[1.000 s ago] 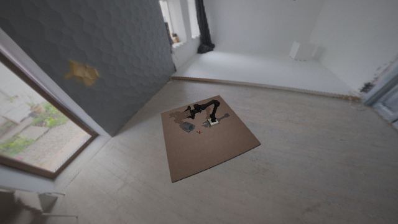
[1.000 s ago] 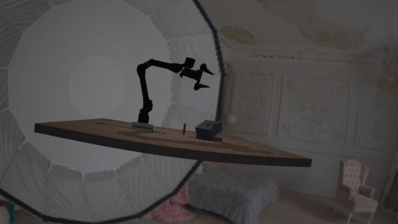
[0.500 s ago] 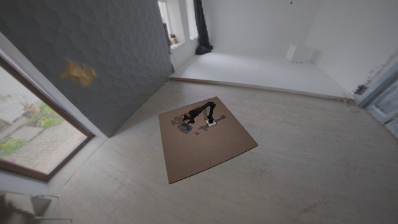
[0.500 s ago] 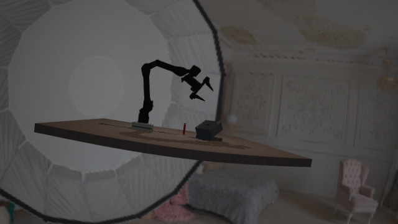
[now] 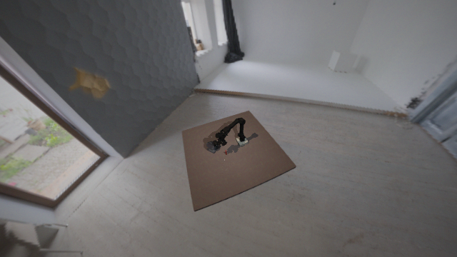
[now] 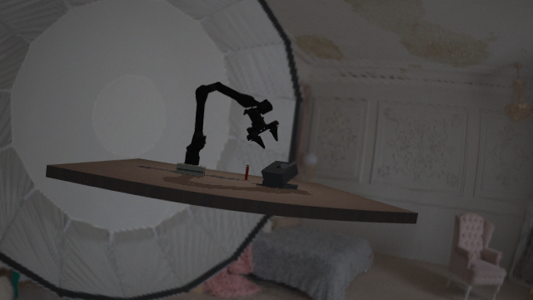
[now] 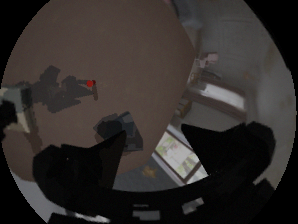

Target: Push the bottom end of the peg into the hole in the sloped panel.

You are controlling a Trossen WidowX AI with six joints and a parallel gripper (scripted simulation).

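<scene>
The red peg is 14 cm below my gripper tip, 10 cm behind it and 2 cm to the left of it. From my gripper tip the other things lie so: dark sloped panel 14 cm to the right, 13 cm below, 5 cm ahead.
</scene>
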